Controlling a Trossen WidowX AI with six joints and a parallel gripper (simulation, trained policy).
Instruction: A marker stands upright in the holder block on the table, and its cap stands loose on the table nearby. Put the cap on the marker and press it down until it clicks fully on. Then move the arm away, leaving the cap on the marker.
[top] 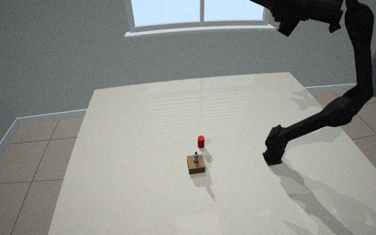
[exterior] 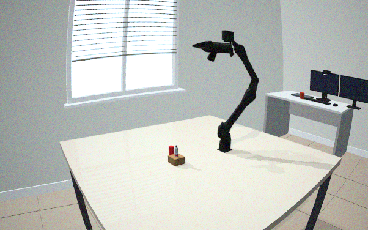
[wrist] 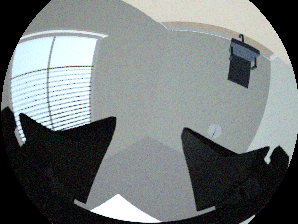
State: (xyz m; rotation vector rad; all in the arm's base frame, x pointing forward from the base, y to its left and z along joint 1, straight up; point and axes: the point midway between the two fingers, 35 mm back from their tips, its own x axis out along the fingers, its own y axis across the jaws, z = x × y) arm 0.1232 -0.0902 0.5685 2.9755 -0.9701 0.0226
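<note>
Right now my gripper tip is 13 cm short of the red cap, 1 cm to the left of it and 54 cm above it. Round my gripper tip: holder block: 16 cm ahead, 10 cm to the left, 55 cm below.
</note>
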